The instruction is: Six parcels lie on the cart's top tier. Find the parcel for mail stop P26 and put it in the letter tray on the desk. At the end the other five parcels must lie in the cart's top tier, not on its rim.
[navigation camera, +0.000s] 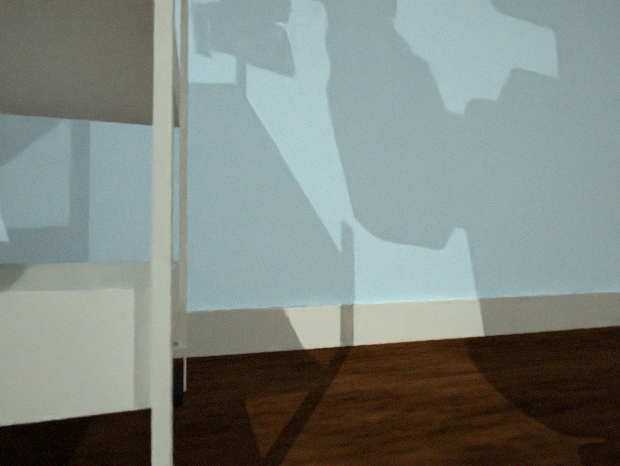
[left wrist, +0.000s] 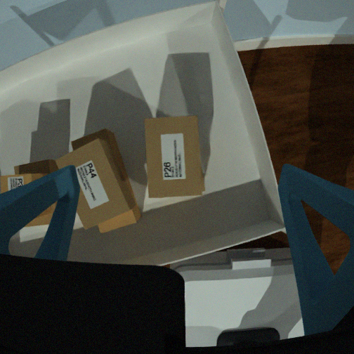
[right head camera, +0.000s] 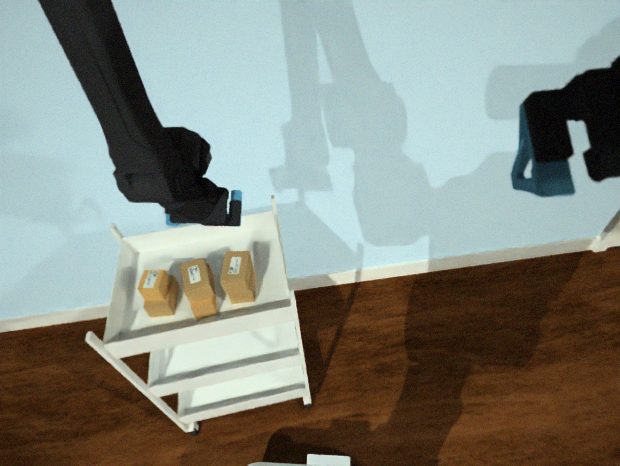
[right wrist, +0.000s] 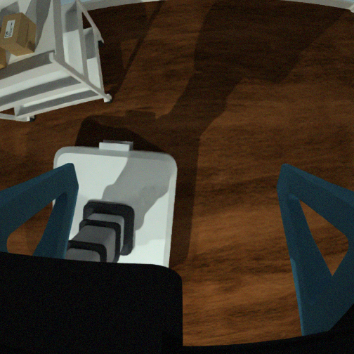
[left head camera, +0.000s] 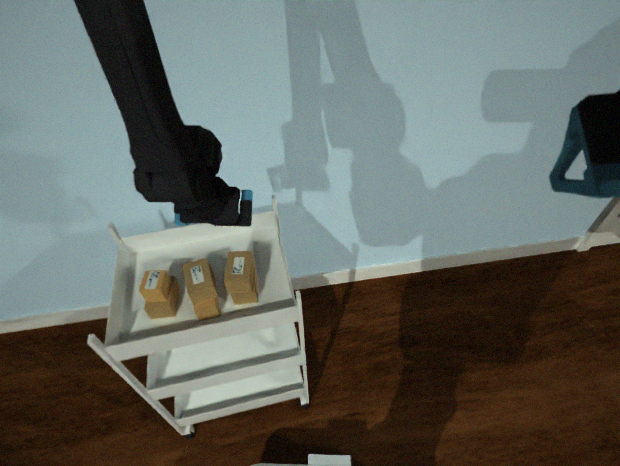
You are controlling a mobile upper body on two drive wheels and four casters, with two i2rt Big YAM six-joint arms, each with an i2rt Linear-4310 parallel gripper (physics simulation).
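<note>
The P26 parcel lies at the right end of the cart's top tier, apparently on another parcel. The P44 parcel lies in the middle, askew on a lower parcel. A third stack stands left, its label partly covered in the left wrist view. My left gripper is open and empty above the tier; P26 shows between its fingers. My right gripper is open and empty, right of the cart. Letter tray and desk do not show.
The cart's corner post stands close at the left of the navigation view. The wall is behind the cart. My white base lies near the cart's front. A pale slanted piece shows at the right edge.
</note>
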